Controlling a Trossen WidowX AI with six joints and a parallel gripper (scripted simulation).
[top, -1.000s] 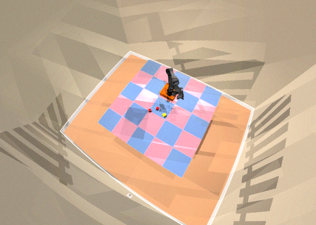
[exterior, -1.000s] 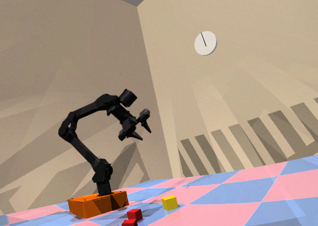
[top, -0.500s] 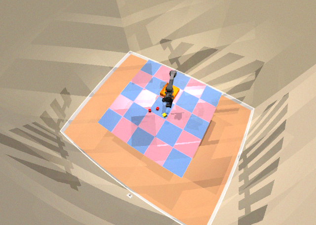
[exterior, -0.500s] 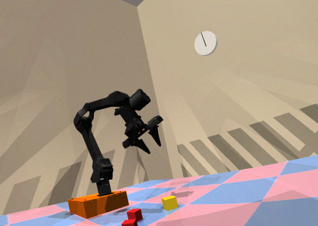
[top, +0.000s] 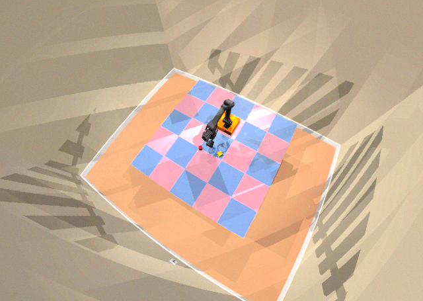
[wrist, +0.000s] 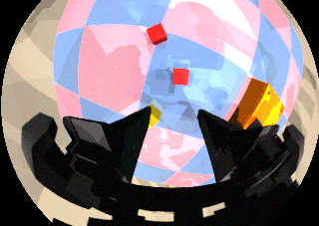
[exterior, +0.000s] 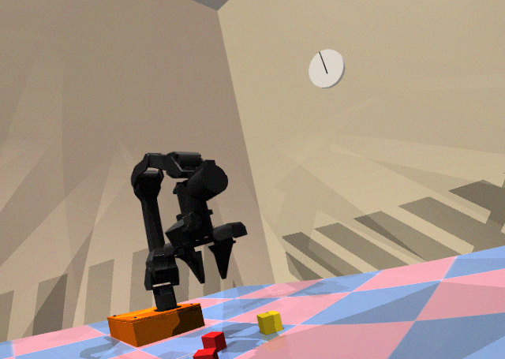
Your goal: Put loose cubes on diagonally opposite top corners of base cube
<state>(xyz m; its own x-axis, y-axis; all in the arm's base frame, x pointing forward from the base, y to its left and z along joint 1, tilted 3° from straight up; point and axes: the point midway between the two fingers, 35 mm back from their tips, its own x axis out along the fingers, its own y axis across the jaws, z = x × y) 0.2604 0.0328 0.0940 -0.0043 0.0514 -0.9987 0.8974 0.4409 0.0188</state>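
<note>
The yellow base cube lies 120 mm below my gripper tip, 100 mm to the left of it and 10 mm ahead of it.
</note>
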